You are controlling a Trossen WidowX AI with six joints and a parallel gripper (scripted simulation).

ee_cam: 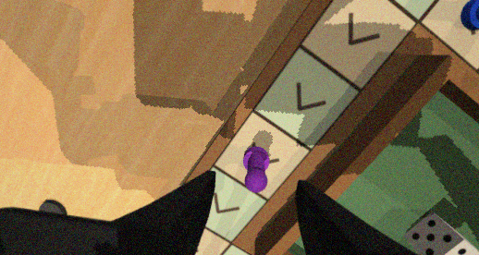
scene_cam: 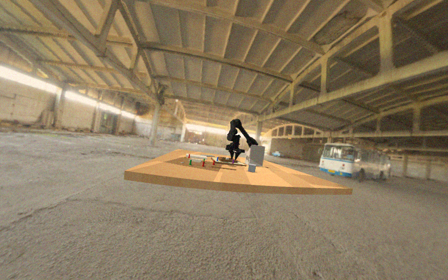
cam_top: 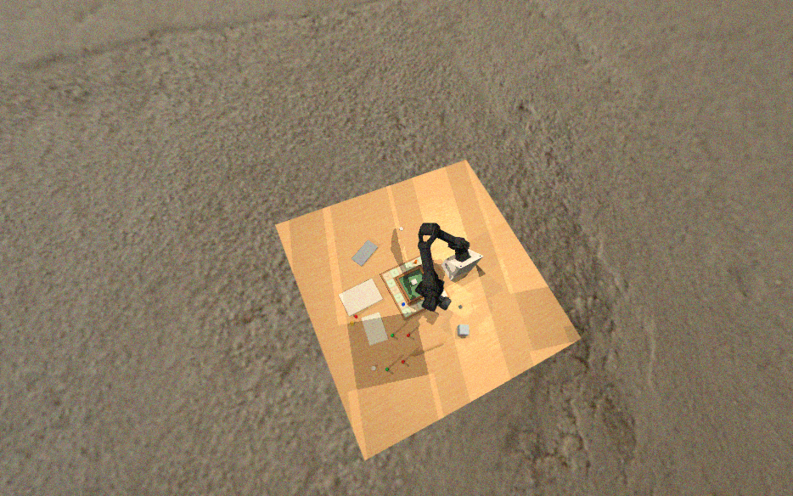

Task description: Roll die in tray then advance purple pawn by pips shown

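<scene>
Right now the purple pawn is 2 cm below my gripper tip. Also, from my gripper tip: green tray (2 cm ahead, 12 cm to the right, 4 cm below); then white die (2 cm ahead, 13 cm to the right, 2 cm below); then blue pawn (13 cm ahead, 5 cm to the right, 2 cm below).
</scene>
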